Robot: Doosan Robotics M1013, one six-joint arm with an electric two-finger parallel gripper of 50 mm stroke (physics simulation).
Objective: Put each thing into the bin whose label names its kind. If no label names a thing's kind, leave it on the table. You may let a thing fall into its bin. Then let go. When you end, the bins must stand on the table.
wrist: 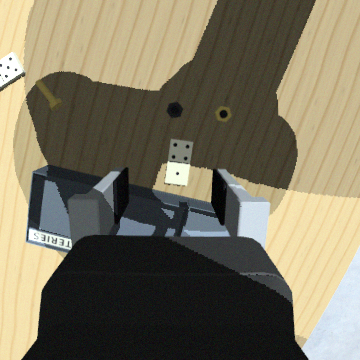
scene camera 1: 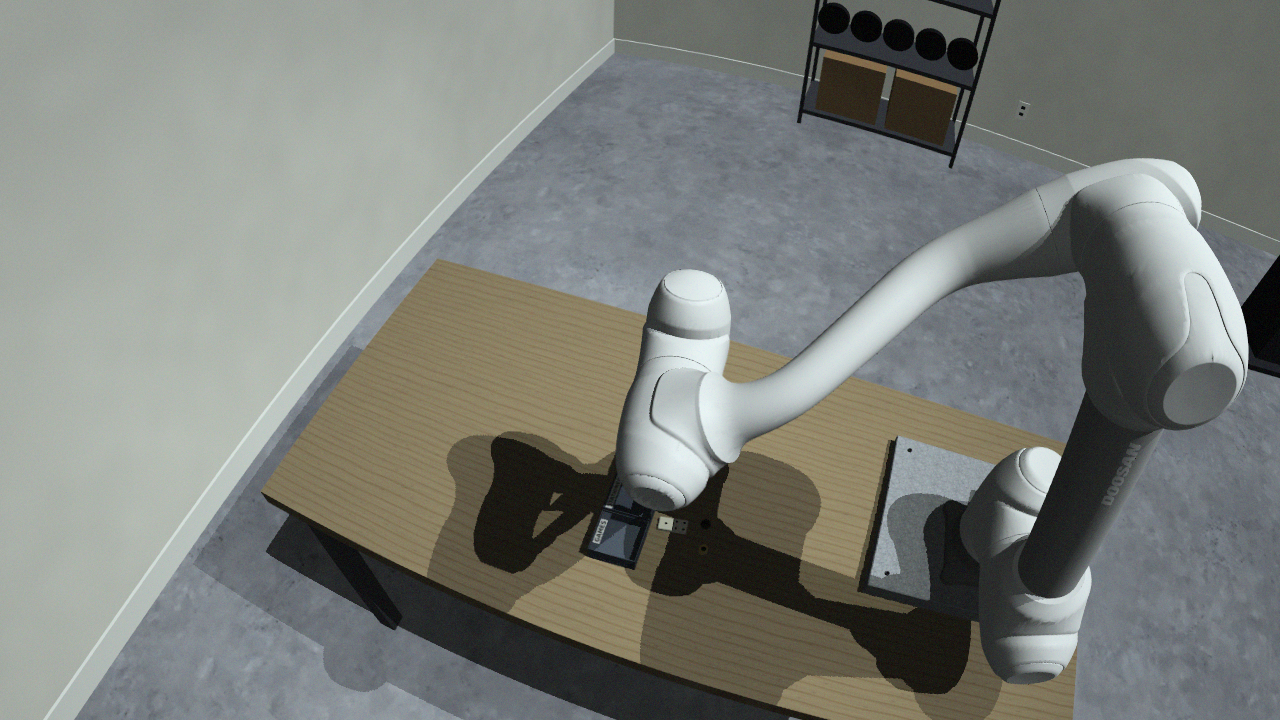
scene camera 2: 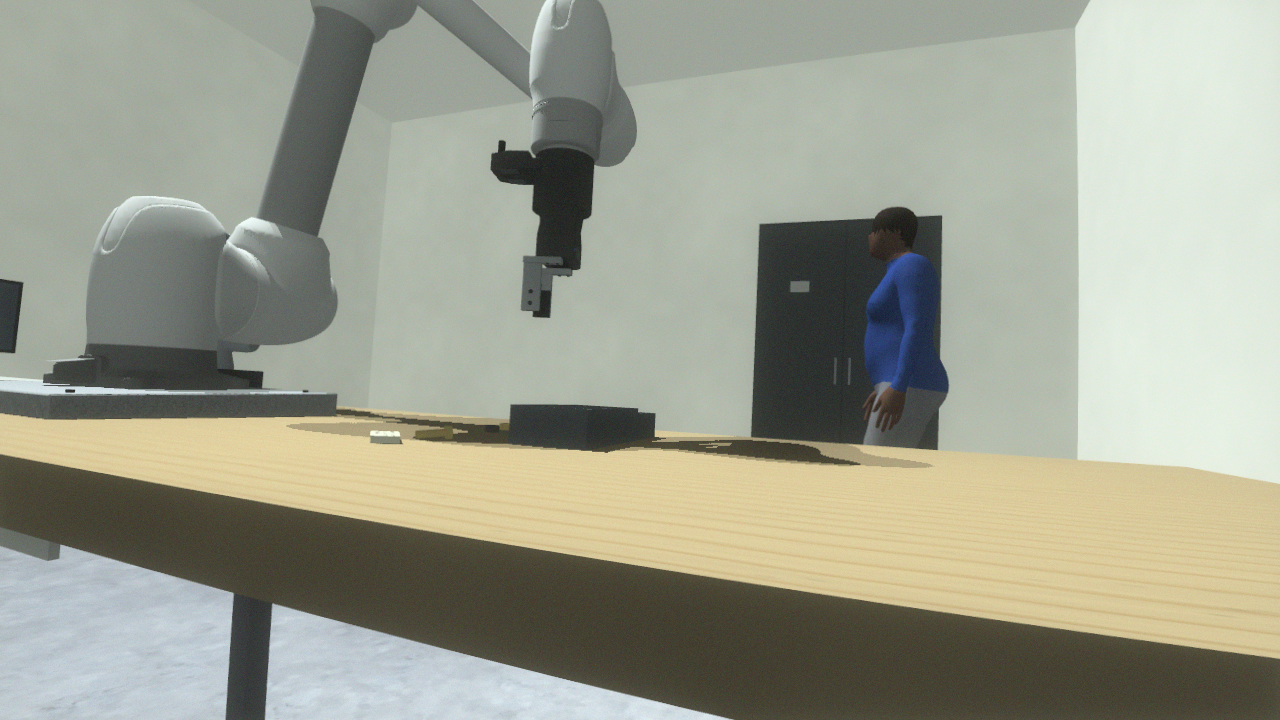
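Pixels of known places: gripper, fingertip midpoint: [wrist: 169, 185] [scene camera 2: 536, 314]; arm's base, link origin: [scene camera 1: 983, 549] [scene camera 2: 152, 385].
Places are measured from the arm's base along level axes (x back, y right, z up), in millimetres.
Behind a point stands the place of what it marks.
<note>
My gripper [wrist: 169, 185] @[x -582, y -48, z 120 mm] [scene camera 2: 540, 313] @[x -582, y -48, z 120 mm] is open and empty, high above the table; the arm hides it in scene camera 1. A domino [wrist: 178, 162] @[x -591, y -59, z -23 mm] [scene camera 1: 671, 523] @[x -594, y -57, z -24 mm] lies flat beside the dark three-part bin block [wrist: 50, 171] @[x -626, y 75, z -5 mm] [scene camera 1: 608, 560] @[x -679, y -161, z -20 mm] [scene camera 2: 547, 426] @[x -667, y 91, z -11 mm], ahead of the fingers in the wrist view. A second domino [wrist: 10, 68] @[x -526, y 144, z -24 mm] [scene camera 2: 384, 437] @[x -548, y 177, z -25 mm] lies farther off. A brass bolt [wrist: 48, 95] @[x -548, y 95, z -21 mm] [scene camera 2: 434, 433] @[x -549, y 102, z -25 mm], a black nut [wrist: 174, 110] @[x -536, y -42, z -22 mm] [scene camera 1: 705, 523] @[x -536, y -43, z -22 mm] and a brass nut [wrist: 217, 114] @[x -530, y -88, z -22 mm] lie on the table. A BATTERIES label shows in part in the wrist view, a GAMES label in scene camera 1. My fingers and gripper body hide much of the bins.
The wooden table [scene camera 1: 393, 385] @[x -1226, y 89, z -31 mm] [scene camera 2: 805, 537] @[x -908, y 374, z -31 mm] carries the arm's grey base plate [scene camera 1: 911, 465] @[x -162, y 164, z -4 mm] [scene camera 2: 179, 405] @[x -208, y 111, z -16 mm] on one side. The arm's shadow falls across the bins, nuts and bolt. A person [scene camera 2: 904, 322] stands beyond the table, near a dark cabinet [scene camera 2: 801, 331].
</note>
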